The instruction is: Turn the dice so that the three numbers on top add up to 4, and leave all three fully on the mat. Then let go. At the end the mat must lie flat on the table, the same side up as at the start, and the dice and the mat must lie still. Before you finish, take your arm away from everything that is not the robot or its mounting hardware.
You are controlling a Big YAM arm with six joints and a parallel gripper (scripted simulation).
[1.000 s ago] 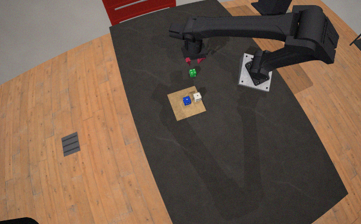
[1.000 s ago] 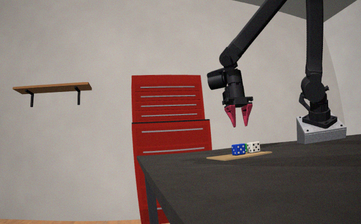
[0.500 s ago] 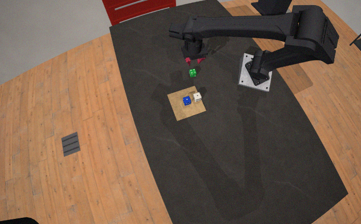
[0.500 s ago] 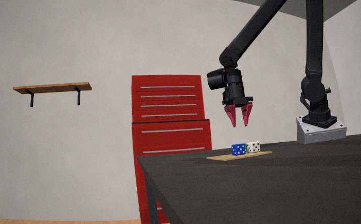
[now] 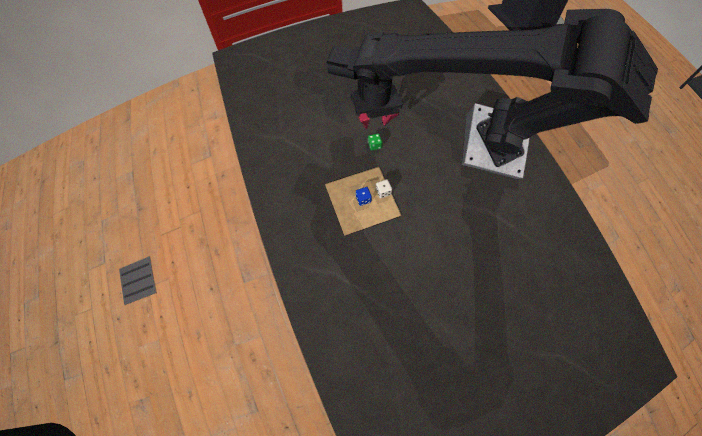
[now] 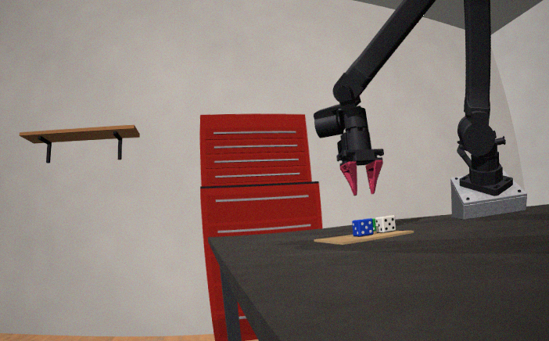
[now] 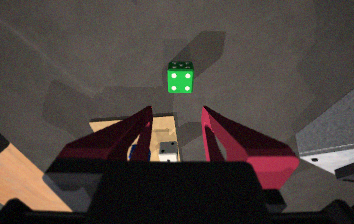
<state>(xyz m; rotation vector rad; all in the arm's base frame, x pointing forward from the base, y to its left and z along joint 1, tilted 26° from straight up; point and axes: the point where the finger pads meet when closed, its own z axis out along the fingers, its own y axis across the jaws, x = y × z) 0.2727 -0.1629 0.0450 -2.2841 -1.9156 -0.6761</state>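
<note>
Right now my hand is 80 mm above the green die. Round my hand: blue die (80 mm ahead, 140 mm to the left, 80 mm below); white die (30 mm ahead, 130 mm to the left, 80 mm below); tan mat (90 mm ahead, 140 mm to the left, 90 mm below).
</note>
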